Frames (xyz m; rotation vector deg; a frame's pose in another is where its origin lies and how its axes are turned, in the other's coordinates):
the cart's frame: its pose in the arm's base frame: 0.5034 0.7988 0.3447 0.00 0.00 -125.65
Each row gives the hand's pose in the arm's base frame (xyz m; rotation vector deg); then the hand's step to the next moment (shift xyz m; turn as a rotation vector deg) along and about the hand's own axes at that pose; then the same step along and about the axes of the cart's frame.
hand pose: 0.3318 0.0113 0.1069 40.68 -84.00 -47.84
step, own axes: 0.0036 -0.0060 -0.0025 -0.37 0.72 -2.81
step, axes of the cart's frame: 0.0041 0.0054 -0.0030 -2.05 2.05 0.38
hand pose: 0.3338 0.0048 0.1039 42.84 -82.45 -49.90
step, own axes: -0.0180 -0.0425 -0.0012 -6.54 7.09 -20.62
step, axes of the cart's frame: 0.0051 0.0036 -0.0458 -18.62 12.88 2.41
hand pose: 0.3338 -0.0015 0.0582 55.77 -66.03 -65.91
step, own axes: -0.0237 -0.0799 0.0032 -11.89 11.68 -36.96
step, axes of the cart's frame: 0.0016 -0.0195 -0.0811 -33.26 22.95 3.30
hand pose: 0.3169 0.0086 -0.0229 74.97 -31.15 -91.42
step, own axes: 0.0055 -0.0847 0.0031 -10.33 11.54 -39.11
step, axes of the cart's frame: -0.0045 -0.0474 -0.0703 -33.76 25.03 1.73
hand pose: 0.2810 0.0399 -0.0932 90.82 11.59 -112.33
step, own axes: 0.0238 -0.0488 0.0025 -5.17 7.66 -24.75
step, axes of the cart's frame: -0.0062 -0.0423 -0.0335 -20.77 16.33 -0.09
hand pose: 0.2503 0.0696 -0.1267 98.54 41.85 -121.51
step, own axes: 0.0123 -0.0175 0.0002 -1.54 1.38 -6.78
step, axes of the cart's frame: -0.0051 -0.0189 -0.0086 -5.95 3.84 0.23
